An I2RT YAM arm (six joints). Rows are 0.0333 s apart.
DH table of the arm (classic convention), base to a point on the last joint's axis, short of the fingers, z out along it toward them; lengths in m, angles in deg. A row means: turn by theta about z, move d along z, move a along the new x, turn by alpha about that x. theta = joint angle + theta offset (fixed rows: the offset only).
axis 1: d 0.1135  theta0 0  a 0.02  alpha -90
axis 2: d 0  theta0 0  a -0.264  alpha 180
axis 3: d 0  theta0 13.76  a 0.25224  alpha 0
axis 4: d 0  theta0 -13.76  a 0.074  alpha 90
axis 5: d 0  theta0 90  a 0  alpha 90
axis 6: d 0.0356  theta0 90  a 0  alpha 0
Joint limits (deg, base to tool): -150..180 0..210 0..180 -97..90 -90..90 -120..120
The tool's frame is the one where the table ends.
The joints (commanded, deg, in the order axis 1, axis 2, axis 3, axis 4, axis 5, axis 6), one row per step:
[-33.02, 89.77, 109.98, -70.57, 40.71, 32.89]
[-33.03, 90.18, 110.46, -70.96, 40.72, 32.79]
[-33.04, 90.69, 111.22, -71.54, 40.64, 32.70]
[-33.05, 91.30, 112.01, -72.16, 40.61, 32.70]
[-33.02, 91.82, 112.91, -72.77, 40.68, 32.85]
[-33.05, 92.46, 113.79, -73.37, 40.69, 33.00]
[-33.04, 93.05, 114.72, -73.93, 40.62, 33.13]
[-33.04, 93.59, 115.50, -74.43, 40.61, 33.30]
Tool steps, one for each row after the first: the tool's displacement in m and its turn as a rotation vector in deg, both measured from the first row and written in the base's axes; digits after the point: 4 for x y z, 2 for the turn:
[0.0010, -0.0007, -0.0001, 0.16, 0.35, 0.04]
[0.0021, -0.0015, 0.0004, 0.39, 0.67, 0.14]
[0.0036, -0.0025, 0.0005, 0.65, 1.02, 0.14]
[0.0046, -0.0030, 0.0016, 0.74, 1.13, 0.04]
[0.0060, -0.0041, 0.0020, 0.93, 1.31, -0.08]
[0.0074, -0.0049, 0.0028, 1.10, 1.36, -0.11]
[0.0087, -0.0057, 0.0032, 1.26, 1.44, -0.20]

